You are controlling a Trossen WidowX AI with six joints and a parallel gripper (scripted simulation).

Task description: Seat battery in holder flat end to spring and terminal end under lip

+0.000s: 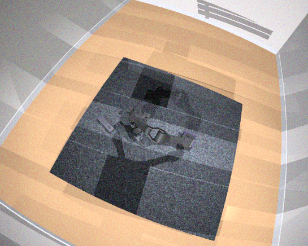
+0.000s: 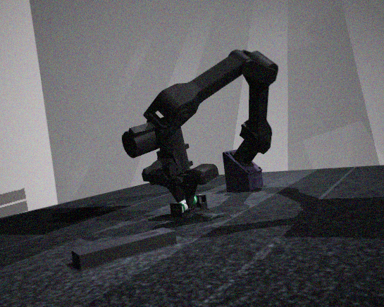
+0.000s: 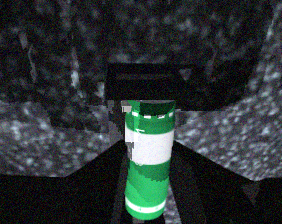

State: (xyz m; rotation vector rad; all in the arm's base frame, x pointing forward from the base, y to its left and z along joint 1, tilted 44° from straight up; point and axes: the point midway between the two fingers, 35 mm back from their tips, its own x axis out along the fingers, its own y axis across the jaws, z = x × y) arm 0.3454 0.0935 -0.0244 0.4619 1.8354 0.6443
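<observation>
Now: the battery 1 cm above my gripper tip.
</observation>
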